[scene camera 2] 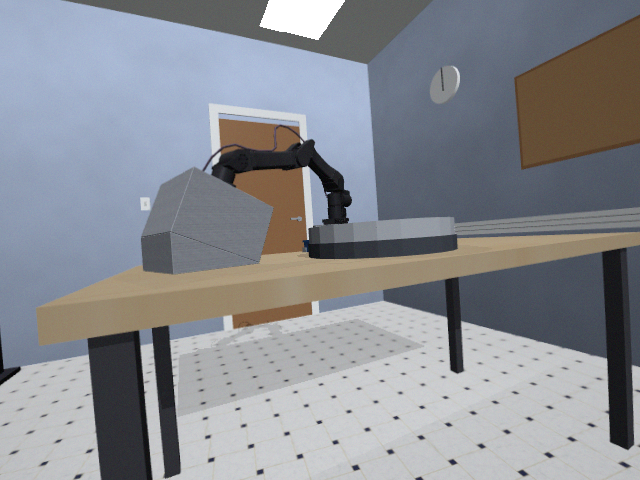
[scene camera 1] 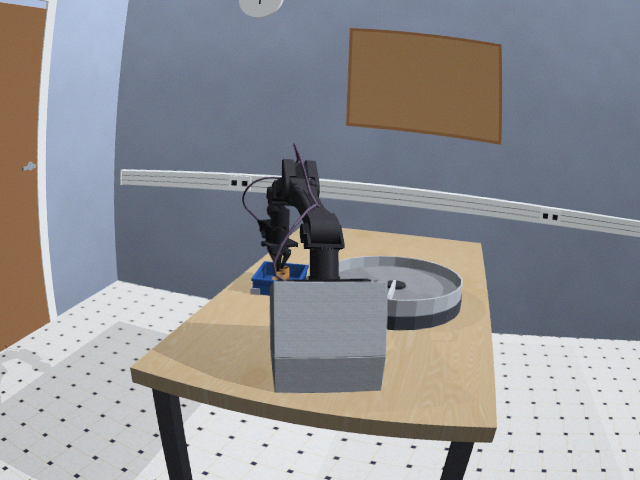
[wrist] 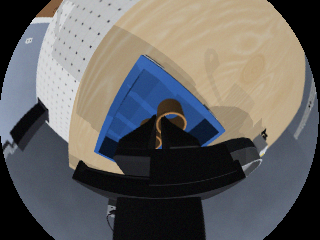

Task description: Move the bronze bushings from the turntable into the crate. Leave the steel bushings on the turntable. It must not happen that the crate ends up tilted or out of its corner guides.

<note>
I see my gripper (wrist: 158, 118) and a blue crate (wrist: 145, 95).
</note>
